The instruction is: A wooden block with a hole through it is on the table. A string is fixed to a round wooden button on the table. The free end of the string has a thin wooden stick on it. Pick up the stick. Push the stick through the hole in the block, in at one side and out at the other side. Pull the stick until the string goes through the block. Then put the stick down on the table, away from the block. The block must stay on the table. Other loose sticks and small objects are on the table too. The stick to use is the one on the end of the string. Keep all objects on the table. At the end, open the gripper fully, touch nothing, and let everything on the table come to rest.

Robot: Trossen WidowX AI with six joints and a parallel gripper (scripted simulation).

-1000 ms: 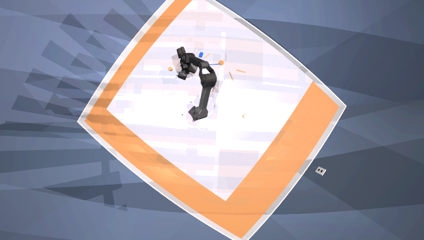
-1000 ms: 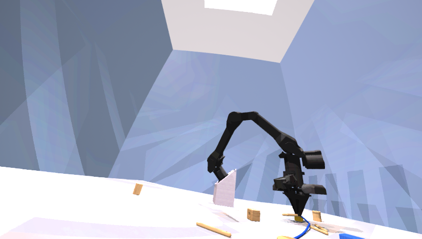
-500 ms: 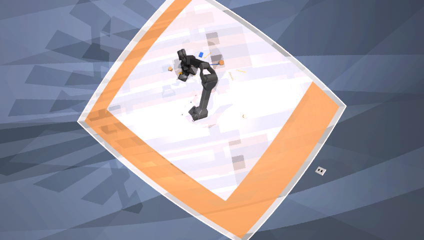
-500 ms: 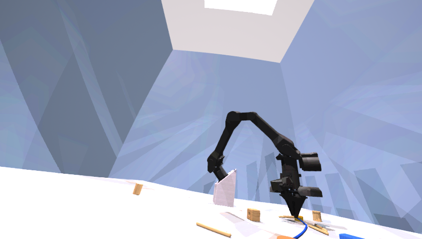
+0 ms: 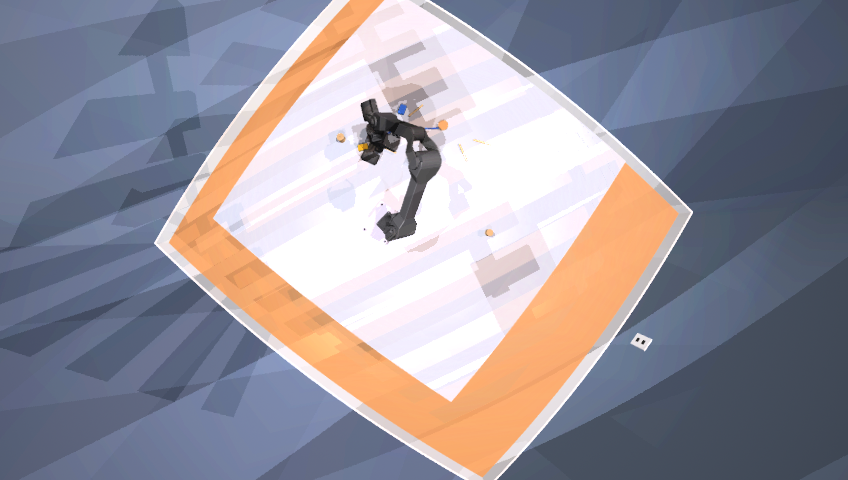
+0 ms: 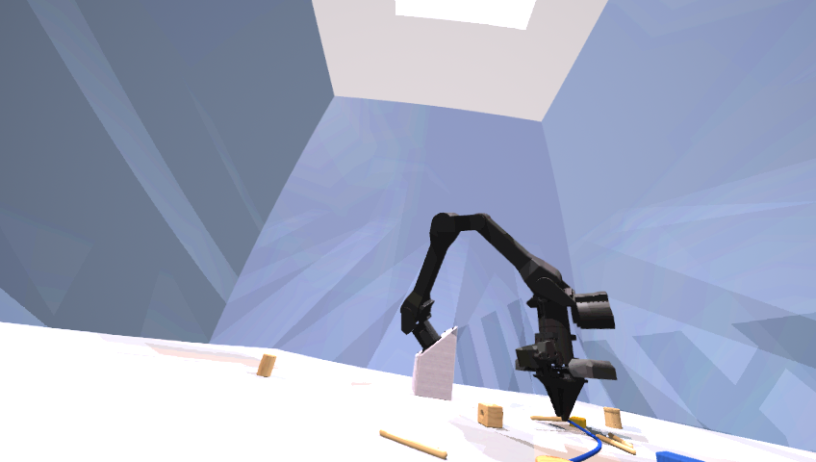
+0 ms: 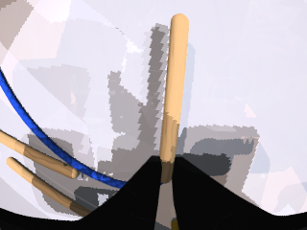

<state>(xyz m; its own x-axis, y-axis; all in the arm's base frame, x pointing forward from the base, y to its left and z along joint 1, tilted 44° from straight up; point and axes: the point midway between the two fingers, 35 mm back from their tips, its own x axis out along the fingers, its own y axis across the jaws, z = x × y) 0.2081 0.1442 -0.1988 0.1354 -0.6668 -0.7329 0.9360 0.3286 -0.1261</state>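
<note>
Now: the wooden block 140 mm to the right of my gripper tip and 40 mm ahead of it. From my gripper tip the other things lie so: yellow piece 50 mm to the left, 50 mm behind, 10 mm below; blue piece 170 mm ahead, 50 mm to the left, 10 mm below; round wooden button 240 mm ahead, 120 mm to the right, 10 mm below.
</note>
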